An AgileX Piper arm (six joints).
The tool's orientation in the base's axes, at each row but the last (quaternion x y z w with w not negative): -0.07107 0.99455 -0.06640 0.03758; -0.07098 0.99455 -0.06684 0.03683; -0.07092 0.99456 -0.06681 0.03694; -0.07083 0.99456 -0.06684 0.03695; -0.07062 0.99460 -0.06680 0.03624; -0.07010 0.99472 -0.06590 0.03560; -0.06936 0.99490 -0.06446 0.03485; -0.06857 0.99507 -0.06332 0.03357; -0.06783 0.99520 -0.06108 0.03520; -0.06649 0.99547 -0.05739 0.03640; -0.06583 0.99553 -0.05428 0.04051; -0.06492 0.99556 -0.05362 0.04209; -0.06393 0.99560 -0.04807 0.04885
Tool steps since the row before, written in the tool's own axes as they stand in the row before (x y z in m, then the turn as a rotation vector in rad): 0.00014 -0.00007 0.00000 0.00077 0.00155 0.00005; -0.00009 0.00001 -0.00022 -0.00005 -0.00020 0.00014; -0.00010 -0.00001 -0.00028 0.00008 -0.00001 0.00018; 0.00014 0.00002 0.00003 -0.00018 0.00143 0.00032; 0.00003 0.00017 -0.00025 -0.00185 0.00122 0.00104; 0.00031 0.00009 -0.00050 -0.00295 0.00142 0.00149; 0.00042 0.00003 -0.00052 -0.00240 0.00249 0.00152; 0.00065 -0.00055 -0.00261 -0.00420 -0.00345 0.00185; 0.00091 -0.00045 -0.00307 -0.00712 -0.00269 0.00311; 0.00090 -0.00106 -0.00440 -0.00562 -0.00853 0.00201; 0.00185 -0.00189 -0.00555 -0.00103 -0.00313 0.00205; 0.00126 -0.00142 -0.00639 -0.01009 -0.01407 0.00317; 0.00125 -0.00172 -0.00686 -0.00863 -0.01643 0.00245
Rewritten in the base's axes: -0.00013 -0.00009 0.00000 -0.00097 0.00140 -0.00031; 0.00007 0.00005 0.00022 0.00009 -0.00021 -0.00011; 0.00008 0.00004 0.00028 -0.00006 -0.00004 -0.00018; -0.00014 0.00000 -0.00004 0.00001 0.00139 -0.00050; -0.00007 0.00019 0.00022 0.00175 0.00133 -0.00108; -0.00036 0.00011 0.00046 0.00284 0.00163 -0.00148; -0.00046 0.00003 0.00049 0.00216 0.00260 -0.00169; -0.00077 -0.00031 0.00262 0.00475 -0.00302 -0.00114; -0.00108 -0.00021 0.00304 0.00763 -0.00202 -0.00230; -0.00111 -0.00069 0.00443 0.00681 -0.00785 -0.00061; -0.00208 -0.00154 0.00558 0.00159 -0.00316 -0.00160; -0.00165 -0.00092 0.00639 0.01201 -0.01284 -0.00079; -0.00173 -0.00125 0.00686 0.01079 -0.01530 0.00003
